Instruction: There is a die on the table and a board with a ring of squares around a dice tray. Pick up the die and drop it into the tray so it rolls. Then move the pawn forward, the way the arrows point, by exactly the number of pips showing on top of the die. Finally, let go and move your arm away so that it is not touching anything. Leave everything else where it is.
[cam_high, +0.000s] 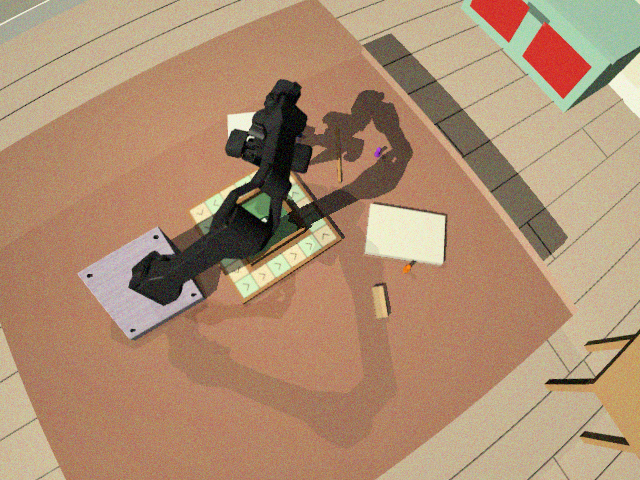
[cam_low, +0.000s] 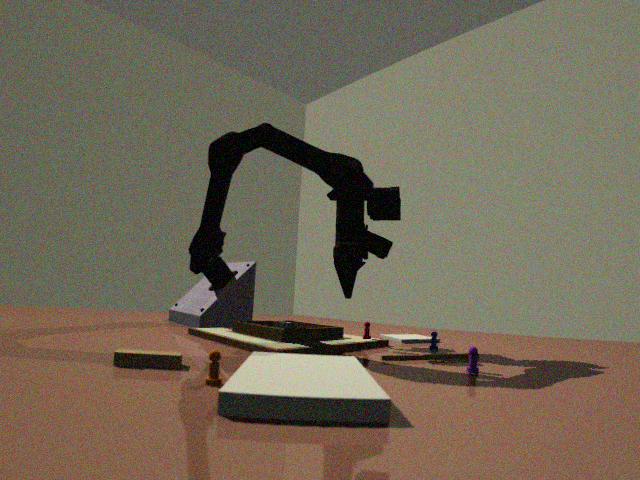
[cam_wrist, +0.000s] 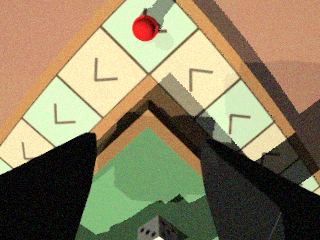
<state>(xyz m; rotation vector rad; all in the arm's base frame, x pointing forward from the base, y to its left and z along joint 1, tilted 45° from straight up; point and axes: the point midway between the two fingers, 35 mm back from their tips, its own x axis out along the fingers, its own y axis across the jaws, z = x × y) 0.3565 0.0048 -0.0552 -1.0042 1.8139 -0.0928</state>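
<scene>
Right now the red pawn is 60 mm below my gripper tip, 30 mm to the left of it and 30 mm ahead of it. Round my gripper tip: wooden stick: 200 mm ahead, 90 mm below, 40 mm to the right; then blue pawn: 150 mm ahead, 80 mm to the left, 80 mm below; then white die: 90 mm to the right, 90 mm behind, 70 mm below.
</scene>
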